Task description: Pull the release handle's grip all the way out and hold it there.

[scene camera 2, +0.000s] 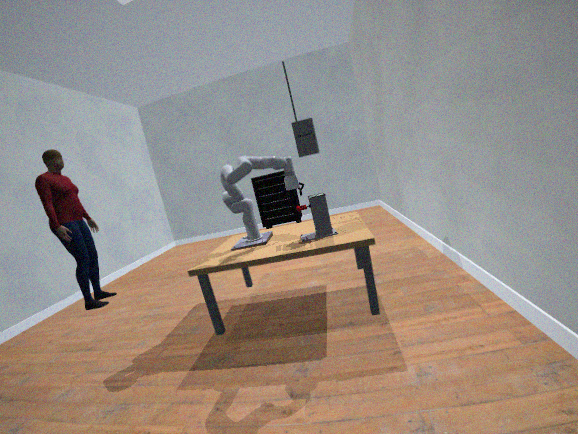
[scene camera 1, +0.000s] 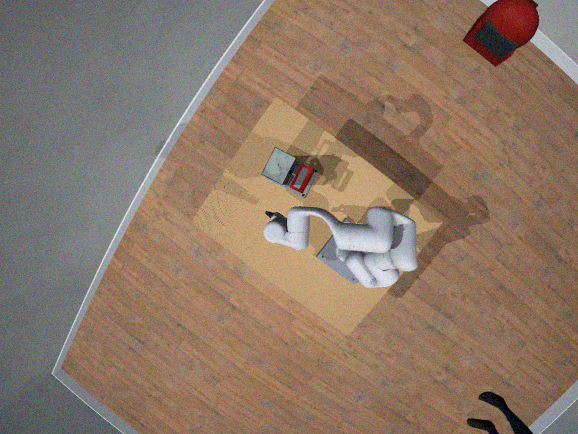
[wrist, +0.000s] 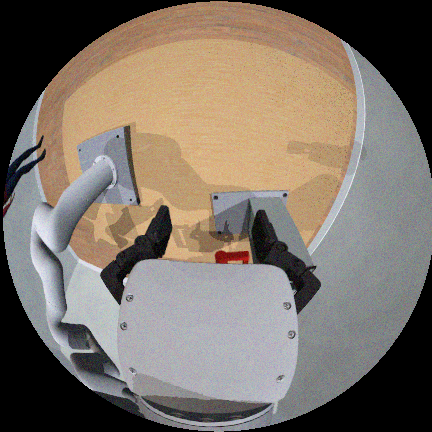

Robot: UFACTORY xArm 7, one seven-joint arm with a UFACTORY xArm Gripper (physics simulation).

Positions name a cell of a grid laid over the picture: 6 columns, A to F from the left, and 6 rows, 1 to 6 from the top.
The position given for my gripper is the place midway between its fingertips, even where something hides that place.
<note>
In view: my gripper (wrist: C4) and a grey base plate (wrist: D3).
</note>
